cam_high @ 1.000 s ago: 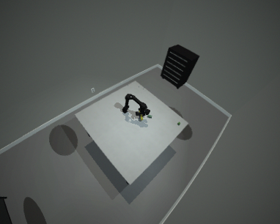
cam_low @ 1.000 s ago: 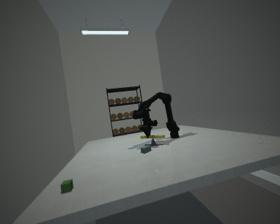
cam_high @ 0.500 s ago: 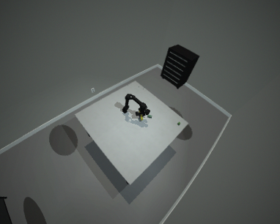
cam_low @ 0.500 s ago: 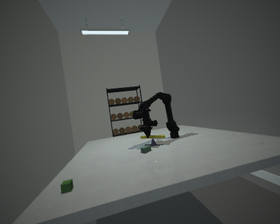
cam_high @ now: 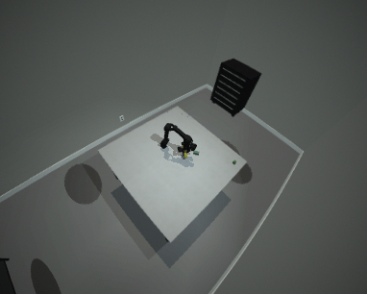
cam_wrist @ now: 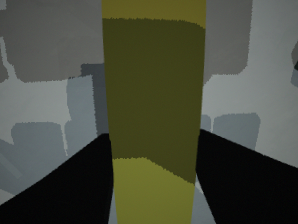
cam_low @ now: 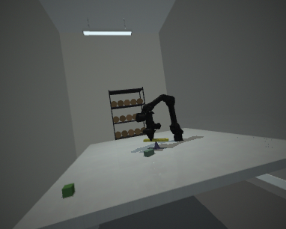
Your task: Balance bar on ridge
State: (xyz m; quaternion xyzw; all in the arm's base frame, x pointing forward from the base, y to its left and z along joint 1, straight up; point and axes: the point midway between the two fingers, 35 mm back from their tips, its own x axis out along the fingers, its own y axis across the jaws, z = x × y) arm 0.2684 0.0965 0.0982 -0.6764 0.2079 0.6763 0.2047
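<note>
The yellow bar lies 20 mm behind my gripper tip and 20 mm to the left of it. Round my gripper tip: small green cube 470 mm ahead, 400 mm to the left, 50 mm below; then teal block 70 mm ahead, 130 mm to the left, 50 mm below.
</note>
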